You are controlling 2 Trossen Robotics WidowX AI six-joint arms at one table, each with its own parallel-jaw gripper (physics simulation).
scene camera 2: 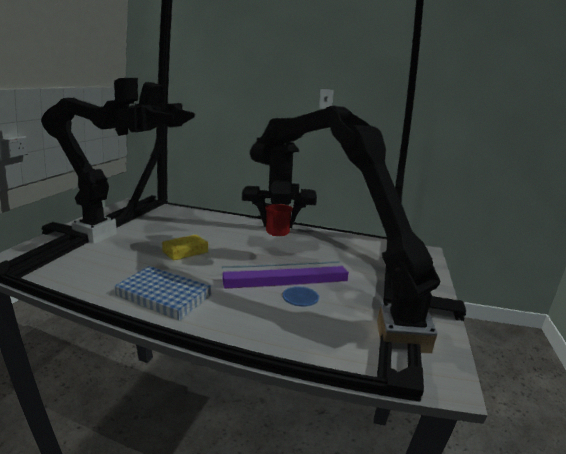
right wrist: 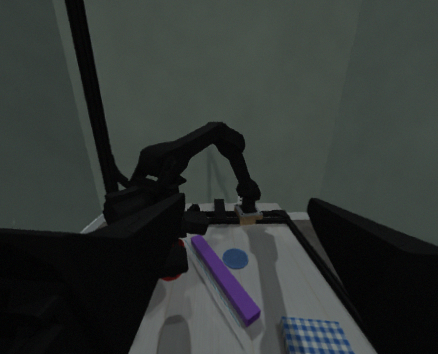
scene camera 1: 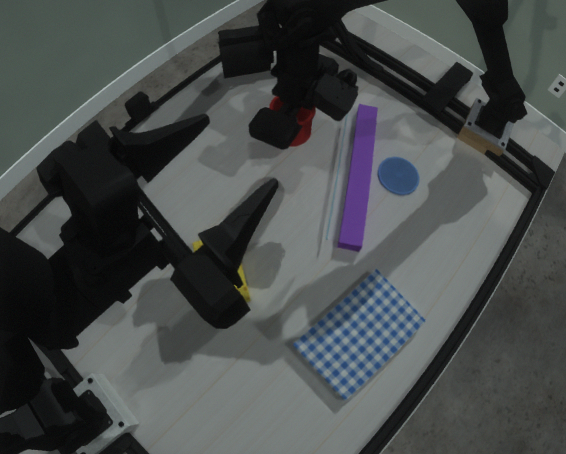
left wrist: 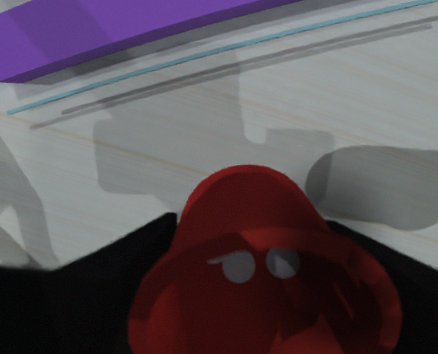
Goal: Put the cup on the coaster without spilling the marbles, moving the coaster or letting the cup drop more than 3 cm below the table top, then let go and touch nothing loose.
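Places are measured from the left arm's base along level axes (x right, y back, z down), in centimetres.
Where they show: left gripper, between the fingertips: (scene camera 2: 277, 227) (scene camera 1: 295, 128) (left wrist: 249, 226); right gripper, between the fingertips: (scene camera 2: 184, 116) (right wrist: 245, 201) (scene camera 1: 240, 147); left arm's base, origin of its link: (scene camera 2: 408, 317) (right wrist: 248, 208) (scene camera 1: 490, 122); right arm's base, origin of its link: (scene camera 2: 93, 220) (scene camera 1: 86, 417).
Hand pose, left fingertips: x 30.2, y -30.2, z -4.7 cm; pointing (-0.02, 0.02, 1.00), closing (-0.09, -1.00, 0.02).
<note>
Each offset is from my left fingertips to the top centre of the thing. "spot": to the spot under its first point.
The red cup @[dy -0.1, dx +0.7, dz -5.2 cm] (scene camera 1: 305, 129) (scene camera 2: 278, 220) (left wrist: 250, 195) (right wrist: 171, 277) is upright in my left gripper (scene camera 2: 278, 227) (left wrist: 249, 226), which is shut on its sides from above. The cup hangs above the table, with its shadow below it. In the left wrist view, two grey marbles show inside it, one marble @[dy +0.1, dx +2.4, dz -0.5 cm] (left wrist: 238, 267) beside another marble @[dy -2.0, dx +1.8, dz -0.5 cm] (left wrist: 283, 263). The blue round coaster @[dy +8.4, dx -18.2, dz +9.1 cm] (scene camera 1: 398, 176) (scene camera 2: 300, 296) (right wrist: 235, 258) lies flat on the table, beyond the purple bar from the cup. My right gripper (scene camera 1: 242, 150) (scene camera 2: 192, 115) is open, empty and high above the table.
A purple bar @[dy +3.9, dx -10.6, dz +6.8 cm] (scene camera 1: 359, 175) (scene camera 2: 285, 277) (left wrist: 100, 30) (right wrist: 227, 280) and a thin clear pane with a teal edge @[spot: dy -1.9, dx -9.7, dz +6.9 cm] (scene camera 1: 335, 185) (scene camera 2: 280, 264) (left wrist: 190, 59) lie between cup and coaster. A yellow sponge @[dy -25.1, dx -2.2, dz +6.4 cm] (scene camera 2: 185, 247) and a blue-white checked block @[dy -21.5, dx -26.2, dz +6.9 cm] (scene camera 1: 360, 334) (scene camera 2: 162, 291) (right wrist: 317, 335) are farther left in scene camera 2.
</note>
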